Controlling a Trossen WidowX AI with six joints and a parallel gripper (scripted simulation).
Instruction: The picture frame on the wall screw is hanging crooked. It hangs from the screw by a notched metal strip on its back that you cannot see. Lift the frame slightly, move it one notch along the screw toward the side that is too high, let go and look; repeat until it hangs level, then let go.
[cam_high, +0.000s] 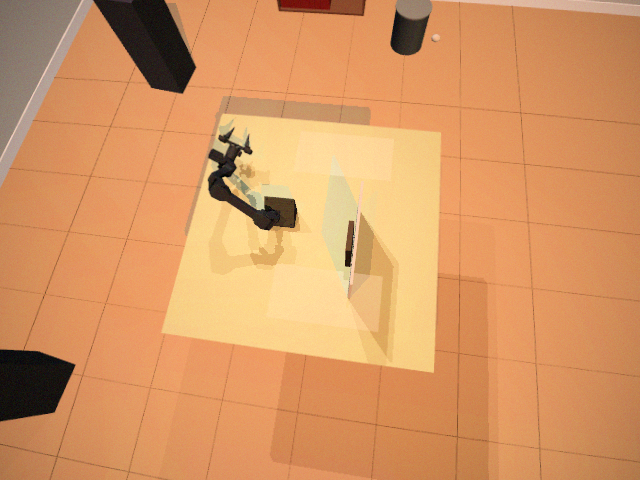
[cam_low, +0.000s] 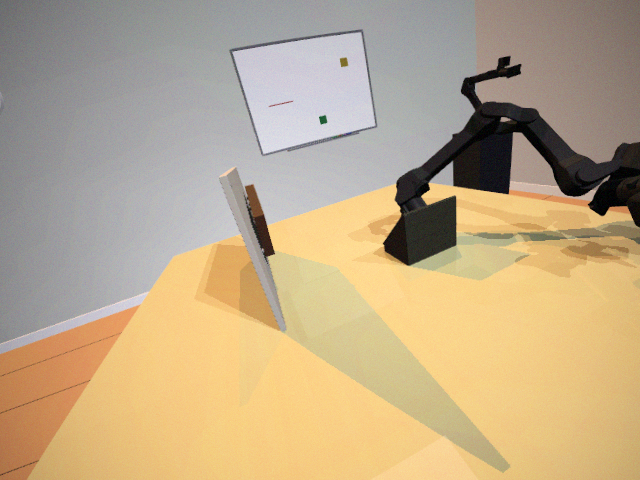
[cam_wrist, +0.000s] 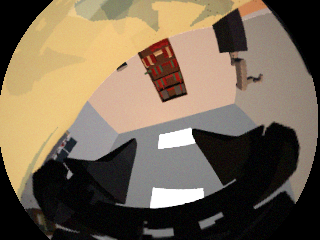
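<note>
Now: the brown picture frame 720 mm ahead of my gripper tip, 480 mm to the right of it and 10 mm above it. Also, from my gripper tip: upright wall panel (720 mm ahead, 460 mm to the right, 10 mm below).
</note>
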